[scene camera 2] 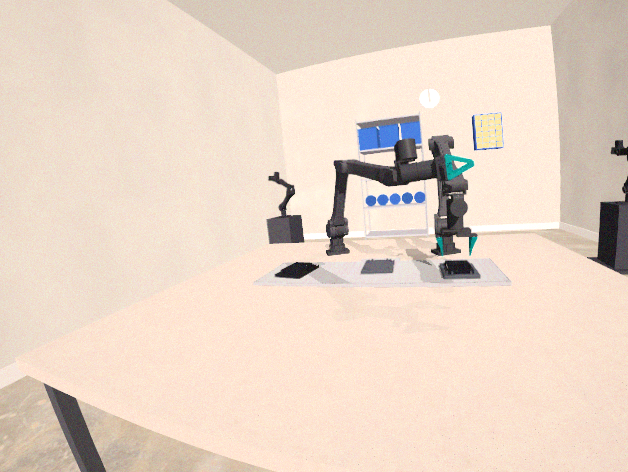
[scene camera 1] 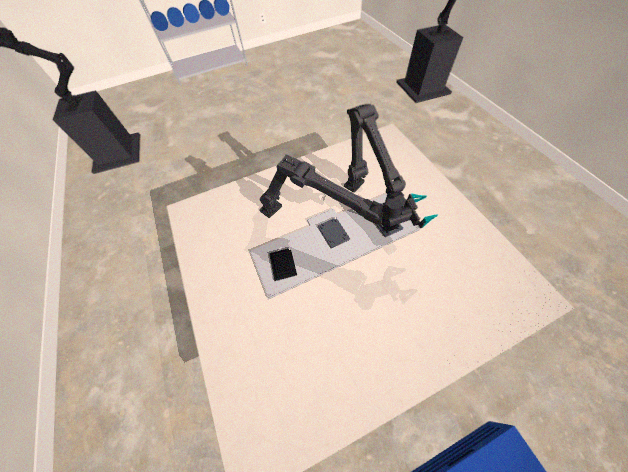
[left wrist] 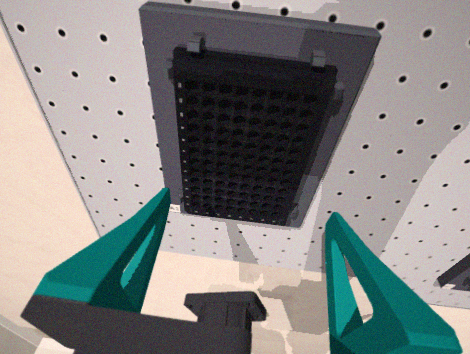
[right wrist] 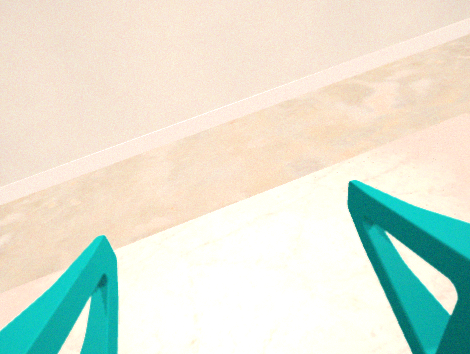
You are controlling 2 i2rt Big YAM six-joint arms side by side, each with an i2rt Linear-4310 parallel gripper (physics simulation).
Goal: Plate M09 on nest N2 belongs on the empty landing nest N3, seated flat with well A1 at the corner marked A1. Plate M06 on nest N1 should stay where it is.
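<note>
The empty grey landing nest N3 (scene camera 1: 333, 232) (scene camera 2: 378, 266) is in the middle of the board. One black plate (scene camera 1: 282, 263) (scene camera 2: 296, 270) lies at the board's left end. Another black plate (scene camera 2: 458, 267) (left wrist: 245, 150) sits in a grey nest (left wrist: 225, 25) at the right end, mostly hidden by the arm in scene camera 1. I cannot read which is M09 or M06. A small A1 tag (left wrist: 174, 207) shows at that nest's corner. My left gripper (scene camera 2: 455, 254) (left wrist: 250, 206) is open and empty, above this right-end plate. My right gripper (scene camera 1: 431, 207) (scene camera 2: 472, 163) (right wrist: 230, 219) is open and empty, higher up.
The light perforated board (scene camera 1: 310, 278) (scene camera 2: 329, 282) (left wrist: 85, 125) carries the nests and stands on the pale table (scene camera 1: 355, 365) (scene camera 2: 324, 375). The right arm (scene camera 1: 340, 195) (scene camera 2: 365, 171) reaches across above the board, close to the left arm (scene camera 1: 383, 152). A shelf rack stands at the back wall.
</note>
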